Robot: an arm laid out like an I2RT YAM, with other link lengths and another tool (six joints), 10 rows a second.
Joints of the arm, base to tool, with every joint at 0 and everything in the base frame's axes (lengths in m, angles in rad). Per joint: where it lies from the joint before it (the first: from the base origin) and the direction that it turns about. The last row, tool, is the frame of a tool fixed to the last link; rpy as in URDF.
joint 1: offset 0.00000 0.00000 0.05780 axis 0 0 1
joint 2: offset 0.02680 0.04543 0.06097 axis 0 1 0
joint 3: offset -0.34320 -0.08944 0.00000 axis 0 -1 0
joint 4: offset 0.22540 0.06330 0.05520 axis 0 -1 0
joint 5: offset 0.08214 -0.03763 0.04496 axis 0 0 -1
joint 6: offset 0.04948 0.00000 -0.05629 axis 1 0 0
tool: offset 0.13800 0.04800 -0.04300 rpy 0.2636 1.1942 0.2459
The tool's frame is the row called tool.
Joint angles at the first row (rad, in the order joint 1, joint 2, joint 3, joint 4, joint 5, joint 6):
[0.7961 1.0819 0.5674 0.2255 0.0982 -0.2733]
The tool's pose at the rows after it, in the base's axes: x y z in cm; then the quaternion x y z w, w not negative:
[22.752, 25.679, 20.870, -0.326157, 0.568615, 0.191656, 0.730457]
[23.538, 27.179, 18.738, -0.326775, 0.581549, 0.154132, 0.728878]
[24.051, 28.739, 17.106, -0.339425, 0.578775, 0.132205, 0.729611]
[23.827, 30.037, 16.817, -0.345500, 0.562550, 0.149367, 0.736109]
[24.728, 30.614, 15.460, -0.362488, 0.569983, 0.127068, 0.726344]
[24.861, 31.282, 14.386, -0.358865, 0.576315, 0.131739, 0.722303]
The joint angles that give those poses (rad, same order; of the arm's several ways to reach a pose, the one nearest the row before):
[0.9470 1.1260 0.4606 0.4469 0.2590 -0.3067]
[1.0319 1.2427 0.4425 0.5405 0.4089 -0.3014]
[1.0819 1.3508 0.4278 0.6483 0.4831 -0.3261]
[1.0929 1.3988 0.3966 0.7634 0.4562 -0.3452]
[1.0922 1.4678 0.4259 0.7607 0.4775 -0.3688]
[1.0924 1.5201 0.4167 0.8097 0.4732 -0.3481]

